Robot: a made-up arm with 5 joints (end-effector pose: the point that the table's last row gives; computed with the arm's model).
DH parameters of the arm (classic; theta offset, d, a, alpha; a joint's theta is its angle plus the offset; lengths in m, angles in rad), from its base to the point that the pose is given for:
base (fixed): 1.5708 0.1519 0 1.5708
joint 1: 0 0.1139 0.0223 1.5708
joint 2: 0 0.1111 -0.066 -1.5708
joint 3: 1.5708 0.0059 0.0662 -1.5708
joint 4: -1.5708 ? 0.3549 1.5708
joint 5: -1.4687 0 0.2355 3.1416
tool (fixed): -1.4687 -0.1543 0 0
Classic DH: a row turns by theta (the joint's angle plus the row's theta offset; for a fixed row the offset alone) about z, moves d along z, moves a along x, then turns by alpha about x.
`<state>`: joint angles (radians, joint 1 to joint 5).
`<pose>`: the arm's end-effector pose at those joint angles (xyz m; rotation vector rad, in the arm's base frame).
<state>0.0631 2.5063 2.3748 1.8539 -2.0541</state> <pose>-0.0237 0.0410 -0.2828 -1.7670 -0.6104 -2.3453</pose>
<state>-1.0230 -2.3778 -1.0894 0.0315 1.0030</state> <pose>-0.2049 0.1690 -0.3564 -0.5901 -0.4122 1.6856</pose>
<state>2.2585 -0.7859 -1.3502 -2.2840 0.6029</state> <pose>-0.0102 0.4628 -0.0888 0.1304 1.4131 0.2483</pose>
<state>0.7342 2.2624 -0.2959 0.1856 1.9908</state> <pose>-0.4890 -0.1612 -0.0224 0.8272 -0.5938 2.0402</pose>
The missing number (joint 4, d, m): 0.1319
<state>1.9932 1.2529 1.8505 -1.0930 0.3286</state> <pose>0.4256 -0.0910 0.1587 -2.5796 -0.1302 0.1624</pose>
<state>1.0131 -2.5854 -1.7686 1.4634 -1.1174</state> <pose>-0.1068 0.1220 0.0763 1.0494 1.8612 0.1672</pose>
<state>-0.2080 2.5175 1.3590 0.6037 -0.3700</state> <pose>-0.2444 -0.0503 0.1667 -0.4886 -1.9803 -1.9093</pose>
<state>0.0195 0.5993 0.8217 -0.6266 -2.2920</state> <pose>0.0766 -0.1086 -0.2632 0.8103 -0.8501 1.7822</pose>
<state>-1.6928 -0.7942 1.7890 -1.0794 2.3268</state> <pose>-0.1269 -0.3632 -0.2197 -1.9696 1.0676 -1.5583</pose>
